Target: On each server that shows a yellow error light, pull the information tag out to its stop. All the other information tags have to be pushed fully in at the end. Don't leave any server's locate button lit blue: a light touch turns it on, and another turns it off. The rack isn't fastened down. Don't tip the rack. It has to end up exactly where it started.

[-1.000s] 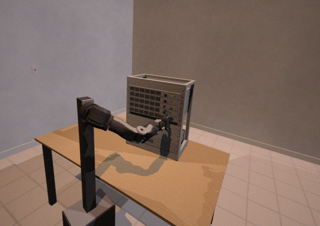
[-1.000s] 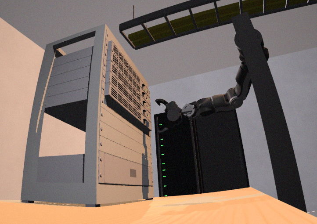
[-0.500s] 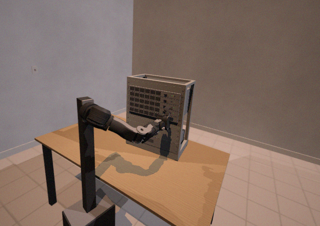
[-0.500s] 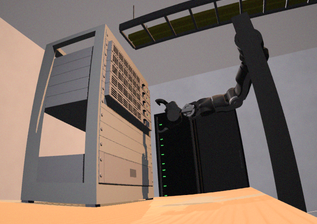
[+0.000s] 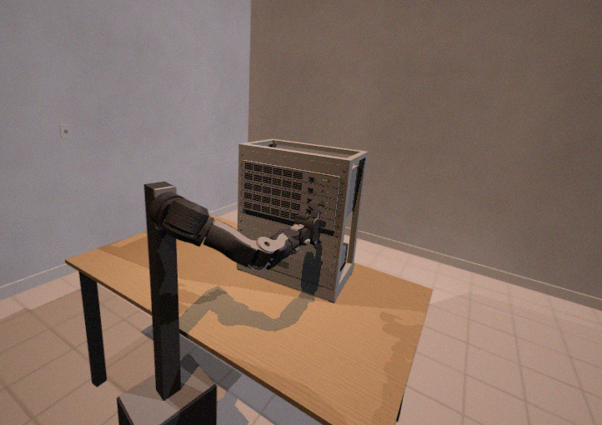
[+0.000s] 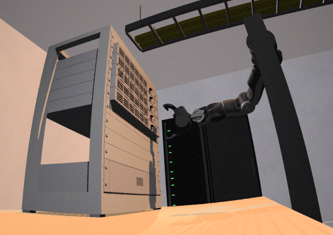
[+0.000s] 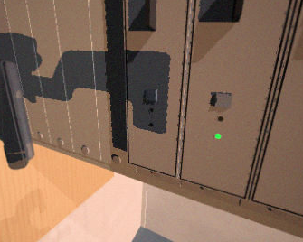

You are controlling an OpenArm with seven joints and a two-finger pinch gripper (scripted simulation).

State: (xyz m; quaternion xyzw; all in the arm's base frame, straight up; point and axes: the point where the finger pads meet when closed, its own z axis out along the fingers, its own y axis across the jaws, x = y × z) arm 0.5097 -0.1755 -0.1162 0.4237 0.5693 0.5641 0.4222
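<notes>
Now: the locate button 3 cm ahead of my hand, 2 cm to the left of it and 11 cm above it.
</notes>
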